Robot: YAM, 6 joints.
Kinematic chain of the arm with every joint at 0, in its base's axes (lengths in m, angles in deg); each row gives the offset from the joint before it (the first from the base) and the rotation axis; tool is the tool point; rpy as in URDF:
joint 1: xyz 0 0 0.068 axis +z
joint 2: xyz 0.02 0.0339 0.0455 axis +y
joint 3: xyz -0.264 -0.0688 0 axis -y
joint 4: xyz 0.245 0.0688 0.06 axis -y
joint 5: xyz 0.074 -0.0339 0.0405 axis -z
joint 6: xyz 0.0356 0 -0.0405 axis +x
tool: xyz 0 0 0 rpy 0 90 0
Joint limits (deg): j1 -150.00..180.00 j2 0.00..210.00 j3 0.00..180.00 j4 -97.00..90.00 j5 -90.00..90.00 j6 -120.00..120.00
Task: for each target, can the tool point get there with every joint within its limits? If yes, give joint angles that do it. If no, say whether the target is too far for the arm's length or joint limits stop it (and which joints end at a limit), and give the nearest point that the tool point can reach.
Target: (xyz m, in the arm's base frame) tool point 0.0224 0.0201 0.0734
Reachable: yes | joints 147.78 191.64 14.08 -64.35 54.36 -59.80
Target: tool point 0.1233 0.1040 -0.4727
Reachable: no: joint limits stop it (at a limit: joint 2) | nearest point 0.1378 0.1163 -0.3738 | short by 0.101 m
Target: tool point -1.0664 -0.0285 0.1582
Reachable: no: too far | nearest point -0.6452 -0.0022 0.1402 | short by 0.422 m
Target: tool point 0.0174 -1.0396 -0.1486
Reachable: no: too far | nearest point 0.0105 -0.6261 -0.0423 | short by 0.427 m
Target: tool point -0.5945 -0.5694 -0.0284
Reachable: no: too far | nearest point -0.4595 -0.4401 0.0046 | short by 0.190 m
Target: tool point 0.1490 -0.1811 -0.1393
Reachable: yes | joints -51.38 162.81 67.20 -36.55 -5.46 56.01
